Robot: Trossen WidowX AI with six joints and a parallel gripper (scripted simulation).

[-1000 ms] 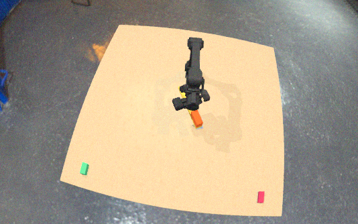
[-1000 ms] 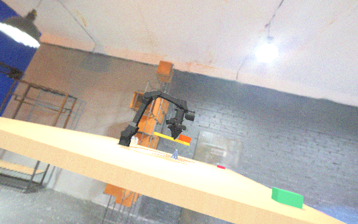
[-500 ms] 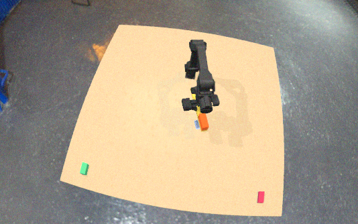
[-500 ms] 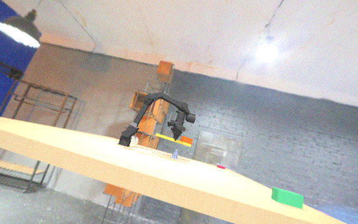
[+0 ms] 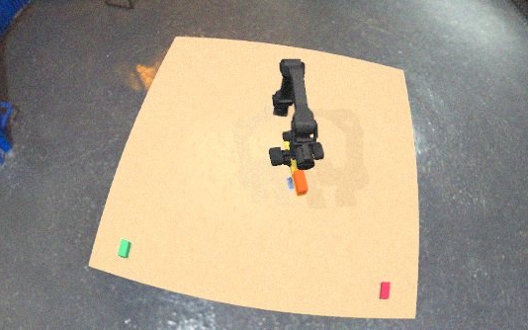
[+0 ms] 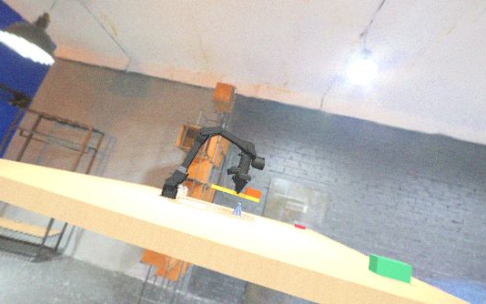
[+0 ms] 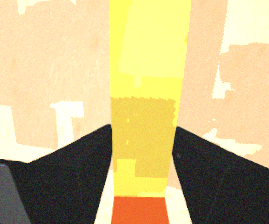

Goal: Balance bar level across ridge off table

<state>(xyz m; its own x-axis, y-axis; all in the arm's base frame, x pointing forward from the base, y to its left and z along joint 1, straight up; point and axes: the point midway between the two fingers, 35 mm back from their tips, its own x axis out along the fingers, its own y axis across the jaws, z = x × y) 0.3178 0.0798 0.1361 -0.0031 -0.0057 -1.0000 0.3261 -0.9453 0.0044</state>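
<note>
My gripper tip is now 3 cm short of the blue ridge, 1 cm to the right of it and 7 cm above it. The rest, counted from my gripper tip: pink block (42 cm ahead, 42 cm to the left, 9 cm below); green block (42 cm ahead, 58 cm to the right, 9 cm below).
</note>
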